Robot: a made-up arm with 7 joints. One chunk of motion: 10 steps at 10 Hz.
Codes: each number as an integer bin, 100 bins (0 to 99) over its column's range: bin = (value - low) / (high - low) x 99, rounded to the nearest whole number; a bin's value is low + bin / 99 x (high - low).
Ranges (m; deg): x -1.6..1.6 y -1.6..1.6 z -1.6..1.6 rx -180..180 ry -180..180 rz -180..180
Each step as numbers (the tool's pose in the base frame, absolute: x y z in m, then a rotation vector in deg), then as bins.
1 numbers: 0.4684 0.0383 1.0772 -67.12 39.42 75.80
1 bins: 64 51 83 31 60 70
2 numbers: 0.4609 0.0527 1.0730 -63.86 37.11 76.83
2 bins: 64 51 83 32 60 71
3 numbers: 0.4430 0.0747 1.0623 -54.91 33.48 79.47
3 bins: 63 52 82 34 59 71
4 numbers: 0.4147 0.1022 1.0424 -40.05 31.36 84.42
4 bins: 62 53 82 38 58 73
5 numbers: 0.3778 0.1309 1.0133 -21.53 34.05 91.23
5 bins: 61 54 81 44 59 75
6 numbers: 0.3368 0.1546 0.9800 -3.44 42.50 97.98
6 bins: 60 54 80 49 61 76
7 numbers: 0.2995 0.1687 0.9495 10.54 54.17 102.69
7 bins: 59 55 79 52 64 78
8 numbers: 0.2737 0.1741 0.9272 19.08 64.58 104.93
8 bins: 58 55 78 55 67 78
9 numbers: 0.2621 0.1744 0.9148 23.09 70.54 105.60
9 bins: 58 55 78 56 69 79
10 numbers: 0.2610 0.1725 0.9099 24.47 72.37 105.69
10 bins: 58 55 78 56 69 79
